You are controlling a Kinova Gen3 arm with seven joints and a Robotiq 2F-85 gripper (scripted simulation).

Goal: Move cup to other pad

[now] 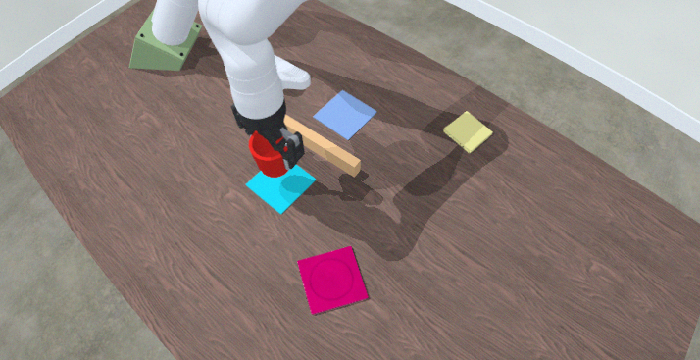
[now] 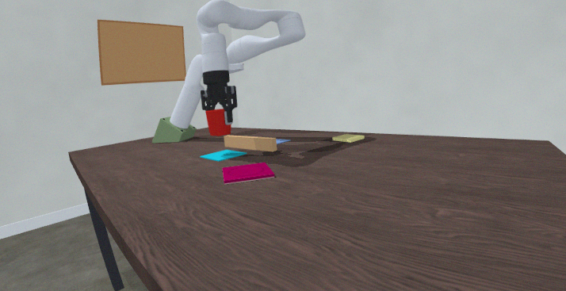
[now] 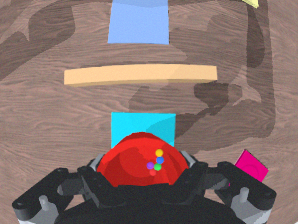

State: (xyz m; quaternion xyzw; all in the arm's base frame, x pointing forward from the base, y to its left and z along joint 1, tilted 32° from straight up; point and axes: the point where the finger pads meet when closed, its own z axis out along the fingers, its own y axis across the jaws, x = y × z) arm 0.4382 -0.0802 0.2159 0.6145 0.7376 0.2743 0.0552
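Right now my hand is 110 mm above the cyan pad. The rest, counted from my hand: tan rail: 100 mm to the left, 90 mm below, 20 mm behind; then red cup: 20 mm below.
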